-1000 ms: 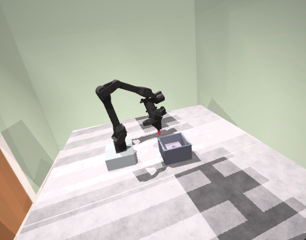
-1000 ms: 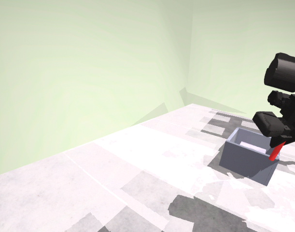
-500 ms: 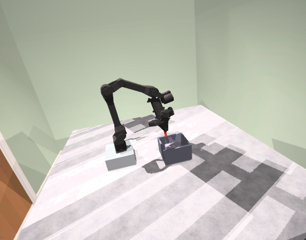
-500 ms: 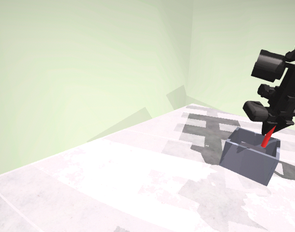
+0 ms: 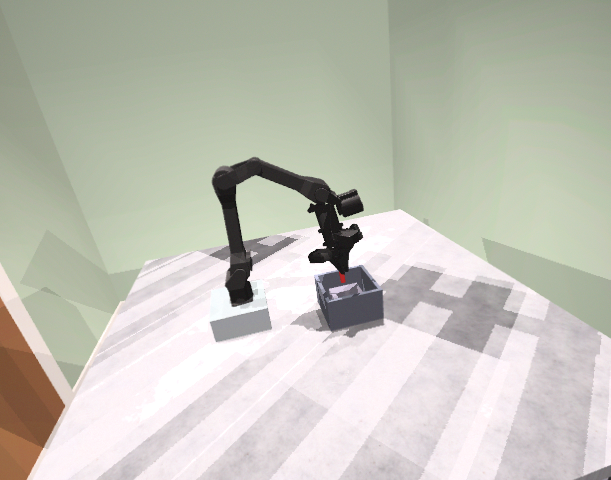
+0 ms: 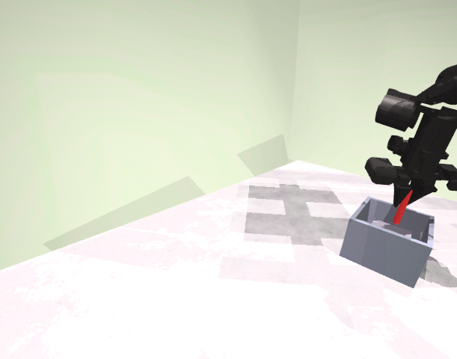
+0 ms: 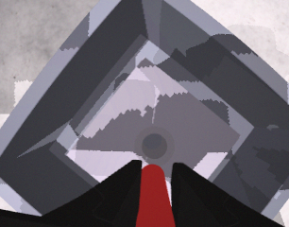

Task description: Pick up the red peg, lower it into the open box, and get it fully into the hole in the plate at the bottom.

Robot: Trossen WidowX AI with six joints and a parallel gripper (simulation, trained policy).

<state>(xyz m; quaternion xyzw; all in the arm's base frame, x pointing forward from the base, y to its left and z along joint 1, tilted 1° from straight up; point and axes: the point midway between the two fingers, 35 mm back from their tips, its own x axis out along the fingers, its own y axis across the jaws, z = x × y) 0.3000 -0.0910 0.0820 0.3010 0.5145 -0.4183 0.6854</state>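
The red peg lies 10 mm behind my gripper tip, 10 mm to the left of it and 10 mm above it. From my gripper tip the other things lie so: grey box: 100 mm below.
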